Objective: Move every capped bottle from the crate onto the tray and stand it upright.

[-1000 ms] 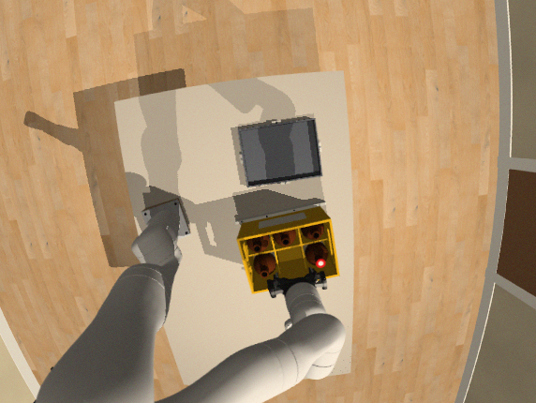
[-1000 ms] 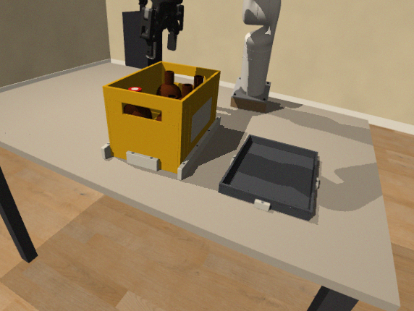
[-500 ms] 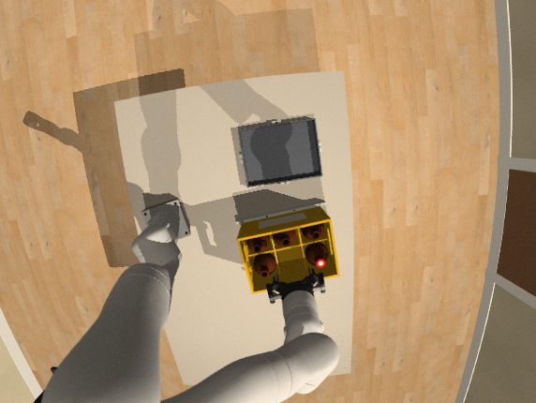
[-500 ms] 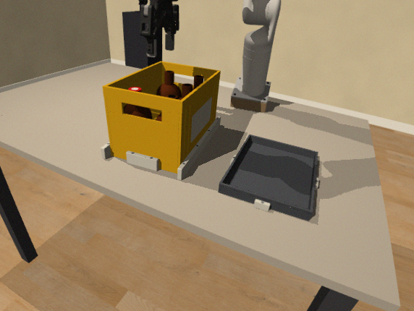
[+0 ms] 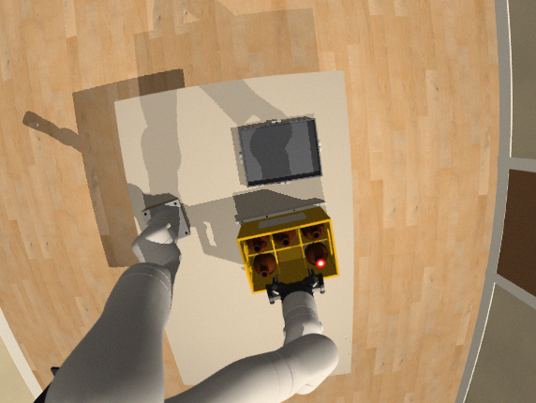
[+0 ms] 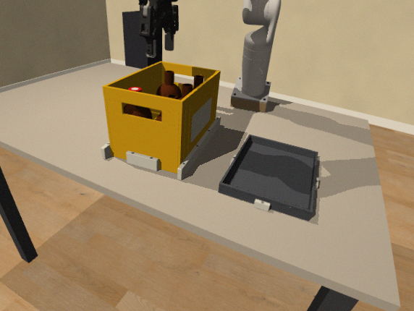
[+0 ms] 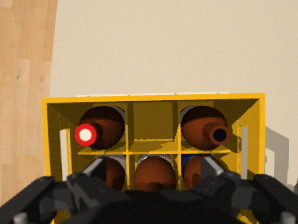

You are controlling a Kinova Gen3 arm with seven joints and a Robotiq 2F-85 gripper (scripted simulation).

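Right now my hand is 20 mm to the right of the yellow crate and 150 mm above it. Round my hand: dark grey tray 20 mm ahead, 320 mm to the left, 220 mm below.
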